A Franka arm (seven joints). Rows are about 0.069 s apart.
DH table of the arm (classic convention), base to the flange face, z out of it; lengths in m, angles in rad. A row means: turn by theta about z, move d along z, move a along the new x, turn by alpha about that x. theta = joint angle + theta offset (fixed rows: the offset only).
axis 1: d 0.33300  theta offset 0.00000  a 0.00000  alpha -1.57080
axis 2: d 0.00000  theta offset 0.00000  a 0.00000  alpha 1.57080
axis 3: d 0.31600  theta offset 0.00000  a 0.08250  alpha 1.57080
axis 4: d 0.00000  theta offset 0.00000  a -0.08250  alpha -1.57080
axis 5: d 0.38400  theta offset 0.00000  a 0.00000  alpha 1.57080
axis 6: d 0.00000  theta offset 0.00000  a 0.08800  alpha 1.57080
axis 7: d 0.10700  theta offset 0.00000  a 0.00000  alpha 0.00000
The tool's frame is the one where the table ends.
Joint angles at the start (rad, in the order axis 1, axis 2, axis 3, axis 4, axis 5, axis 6, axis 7): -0.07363, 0.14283, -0.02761, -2.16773, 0.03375, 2.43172, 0.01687
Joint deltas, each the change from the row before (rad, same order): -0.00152, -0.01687, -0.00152, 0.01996, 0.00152, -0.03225, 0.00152; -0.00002, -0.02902, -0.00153, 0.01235, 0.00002, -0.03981, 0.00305; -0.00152, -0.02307, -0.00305, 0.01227, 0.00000, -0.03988, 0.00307; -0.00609, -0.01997, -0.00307, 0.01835, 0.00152, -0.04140, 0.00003; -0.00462, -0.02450, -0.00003, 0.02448, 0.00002, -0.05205, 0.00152; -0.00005, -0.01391, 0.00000, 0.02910, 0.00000, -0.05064, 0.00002; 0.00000, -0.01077, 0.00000, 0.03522, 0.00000, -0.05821, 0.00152; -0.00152, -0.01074, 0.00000, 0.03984, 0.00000, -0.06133, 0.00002; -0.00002, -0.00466, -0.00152, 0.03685, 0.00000, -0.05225, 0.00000; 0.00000, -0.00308, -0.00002, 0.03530, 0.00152, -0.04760, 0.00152; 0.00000, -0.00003, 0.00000, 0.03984, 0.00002, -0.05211, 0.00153; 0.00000, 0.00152, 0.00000, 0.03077, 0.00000, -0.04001, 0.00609
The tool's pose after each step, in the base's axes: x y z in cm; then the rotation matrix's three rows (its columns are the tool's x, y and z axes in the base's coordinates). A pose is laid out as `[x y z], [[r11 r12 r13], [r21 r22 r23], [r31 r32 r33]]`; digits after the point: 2 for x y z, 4 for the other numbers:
[56.55 -5.87 35.57], [[0.9813 -0.1445 0.1272], [-0.1466 -0.9892 0.0070], [0.1248 -0.0256 -0.9919]]
[56.41 -5.93 37.38], [[0.9805 -0.1480 0.1289], [-0.1504 -0.9886 0.0084], [0.1262 -0.0276 -0.9916]]
[56.22 -6.15 38.84], [[0.9801 -0.1546 0.1246], [-0.1571 -0.9875 0.0097], [0.1215 -0.0291 -0.9922]]
[56.09 -6.63 40.41], [[0.9790 -0.1635 0.1220], [-0.1661 -0.9860 0.0115], [0.1184 -0.0316 -0.9925]]
[55.93 -6.86 42.42], [[0.9785 -0.1681 0.1192], [-0.1709 -0.9852 0.0135], [0.1152 -0.0335 -0.9928]]
[55.93 -6.84 44.08], [[0.9796 -0.1668 0.1119], [-0.1696 -0.9854 0.0160], [0.1076 -0.0346 -0.9936]]
[55.95 -6.82 45.79], [[0.9809 -0.1669 0.1000], [-0.1696 -0.9853 0.0190], [0.0954 -0.0356 -0.9948]]
[55.91 -6.87 47.72], [[0.9819 -0.1667 0.0896], [-0.1693 -0.9853 0.0217], [0.0846 -0.0365 -0.9957]]
[55.92 -6.94 49.26], [[0.9828 -0.1669 0.0791], [-0.1692 -0.9853 0.0240], [0.0739 -0.0370 -0.9966]]
[55.93 -6.91 50.69], [[0.9834 -0.1676 0.0702], [-0.1698 -0.9851 0.0274], [0.0646 -0.0388 -0.9972]]
[55.94 -6.89 52.14], [[0.9841 -0.1677 0.0582], [-0.1696 -0.9851 0.0296], [0.0524 -0.0390 -0.9979]]
[55.94 -6.87 53.17], [[0.9838 -0.1726 0.0476], [-0.1742 -0.9842 0.0314], [0.0414 -0.0392 -0.9984]]

